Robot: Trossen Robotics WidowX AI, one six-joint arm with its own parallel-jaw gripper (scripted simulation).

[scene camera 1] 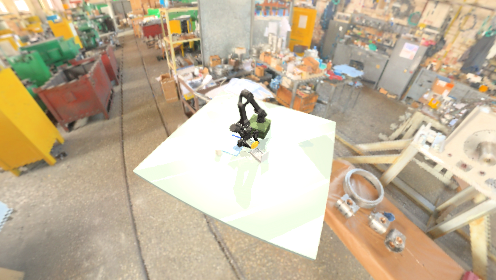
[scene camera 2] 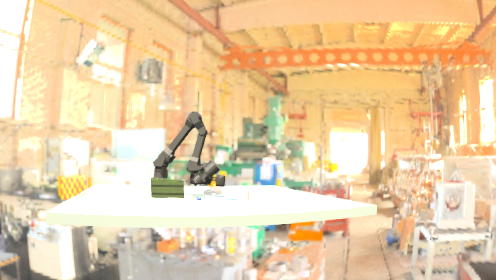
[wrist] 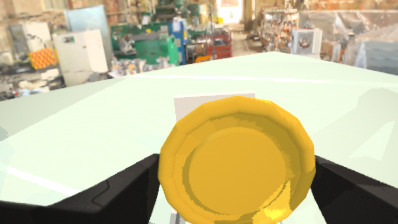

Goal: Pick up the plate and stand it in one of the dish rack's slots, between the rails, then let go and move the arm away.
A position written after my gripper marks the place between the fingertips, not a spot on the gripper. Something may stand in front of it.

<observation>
My gripper (wrist: 234, 163) holds a yellow plate (wrist: 239, 152).
</observation>
